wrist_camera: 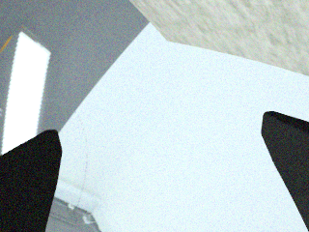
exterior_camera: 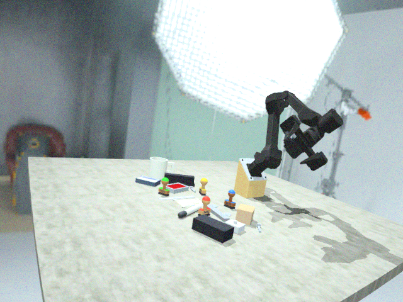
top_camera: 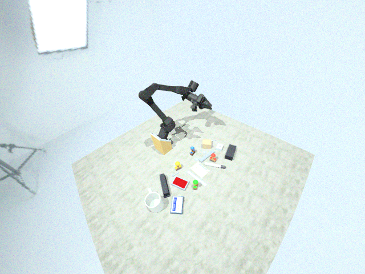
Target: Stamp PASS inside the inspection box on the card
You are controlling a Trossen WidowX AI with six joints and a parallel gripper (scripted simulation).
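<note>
My gripper tip is now 390 mm to the left of the green-knobbed PASS stamp, 240 mm above it and 220 mm short of it. Round my gripper tip: small wooden cube: 240 mm below, 100 mm to the right, 50 mm ahead; black block: 240 mm below, 220 mm ahead, 50 mm to the right; blue-knobbed stamp: 240 mm below, 220 mm to the right, 20 mm ahead.
</note>
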